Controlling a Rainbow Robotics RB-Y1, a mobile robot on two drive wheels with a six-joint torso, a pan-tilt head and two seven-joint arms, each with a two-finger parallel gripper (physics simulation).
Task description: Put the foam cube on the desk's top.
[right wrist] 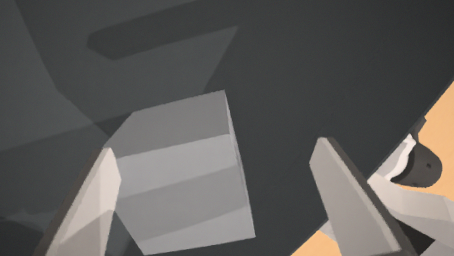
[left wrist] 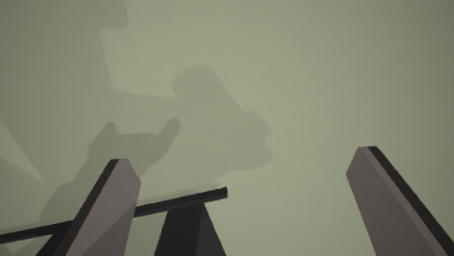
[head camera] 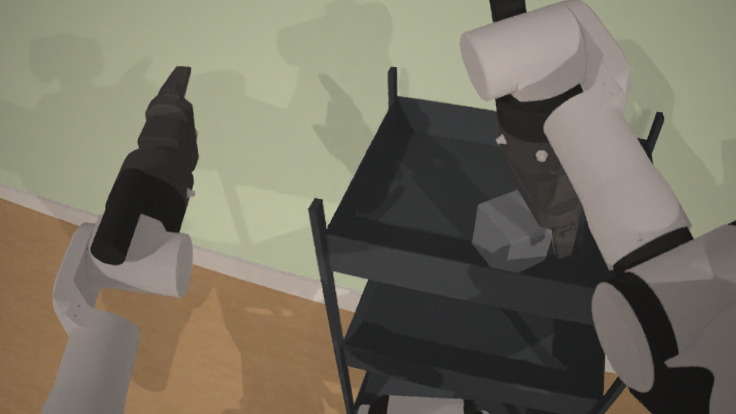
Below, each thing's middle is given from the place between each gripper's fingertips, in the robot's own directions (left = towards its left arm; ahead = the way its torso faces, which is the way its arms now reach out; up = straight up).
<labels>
Now: right hand 30 mm to the right of the grey foam cube (head camera: 506, 234), 30 mm above it and 20 mm short of it.
Right now my left hand is 150 mm past the grey foam cube, 420 mm to the left of it and 150 mm above it.
</labels>
